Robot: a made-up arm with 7 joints.
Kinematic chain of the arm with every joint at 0, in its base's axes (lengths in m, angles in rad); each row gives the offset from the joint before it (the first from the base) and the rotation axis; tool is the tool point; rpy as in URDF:
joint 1: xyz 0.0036 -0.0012 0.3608 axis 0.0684 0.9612 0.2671
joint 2: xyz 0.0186 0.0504 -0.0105 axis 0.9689 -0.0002 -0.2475
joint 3: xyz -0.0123 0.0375 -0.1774 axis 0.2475 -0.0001 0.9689
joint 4: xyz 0.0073 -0.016 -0.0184 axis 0.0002 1 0
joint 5: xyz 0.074 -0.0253 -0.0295 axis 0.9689 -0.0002 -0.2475
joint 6: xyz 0.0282 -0.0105 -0.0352 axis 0.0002 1 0
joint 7: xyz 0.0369 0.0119 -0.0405 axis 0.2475 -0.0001 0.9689
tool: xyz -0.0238 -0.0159 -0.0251 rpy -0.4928 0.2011 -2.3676
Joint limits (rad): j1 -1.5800..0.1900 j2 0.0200..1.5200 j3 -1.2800..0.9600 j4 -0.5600..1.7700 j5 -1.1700..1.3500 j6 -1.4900..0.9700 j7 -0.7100..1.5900
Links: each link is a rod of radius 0.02 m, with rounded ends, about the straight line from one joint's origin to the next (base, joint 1, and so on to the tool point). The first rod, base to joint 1, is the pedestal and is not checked.
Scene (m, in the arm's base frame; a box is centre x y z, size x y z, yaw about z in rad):
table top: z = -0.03
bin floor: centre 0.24 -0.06 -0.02 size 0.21 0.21 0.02 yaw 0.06
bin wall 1: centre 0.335 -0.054 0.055 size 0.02 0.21 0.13 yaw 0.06
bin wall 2: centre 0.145 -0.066 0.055 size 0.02 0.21 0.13 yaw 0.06
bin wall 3: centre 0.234 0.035 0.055 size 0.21 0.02 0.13 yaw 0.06
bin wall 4: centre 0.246 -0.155 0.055 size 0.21 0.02 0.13 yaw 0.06
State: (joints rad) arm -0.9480 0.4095 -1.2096 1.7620 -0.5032 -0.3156 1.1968
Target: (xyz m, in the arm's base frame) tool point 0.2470 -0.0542 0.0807
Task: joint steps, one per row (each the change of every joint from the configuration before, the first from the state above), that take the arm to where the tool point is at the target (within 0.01 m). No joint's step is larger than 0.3 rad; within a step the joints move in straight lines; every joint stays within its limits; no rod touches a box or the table.
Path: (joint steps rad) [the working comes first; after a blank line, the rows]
Joints at the target: -1.0742 0.0200 -0.9946 1.1415 -0.9001 -0.1527 1.0389
Straight joint move there: touches bin wall 3.

1: -0.2107 0.2804 0.1495 -0.2392 -0.0528 -0.1097 0.1311
2: -0.2106 0.2804 0.1495 -0.2392 -0.0528 -0.1097 0.1310
3: -0.2107 0.2804 0.1496 -0.2392 -0.0528 -0.1097 0.1311
4: 0.0859 -0.2937 -0.1422 -0.2507 -0.1695 0.2654 -0.2525
5: 0.0858 -0.2937 -0.1422 -0.2508 -0.1694 0.2654 -0.2524
6: 0.0859 -0.2937 -0.1423 -0.2508 -0.1695 0.2654 -0.2525
7: 0.0827 -0.1165 0.0644 0.2831 0.0900 -0.1014 0.0688
8: 0.0827 -0.1166 0.0644 0.2832 0.0899 -0.1014 0.0687
9: 0.0828 -0.1165 0.0643 0.2831 0.0900 -0.1014 0.0688

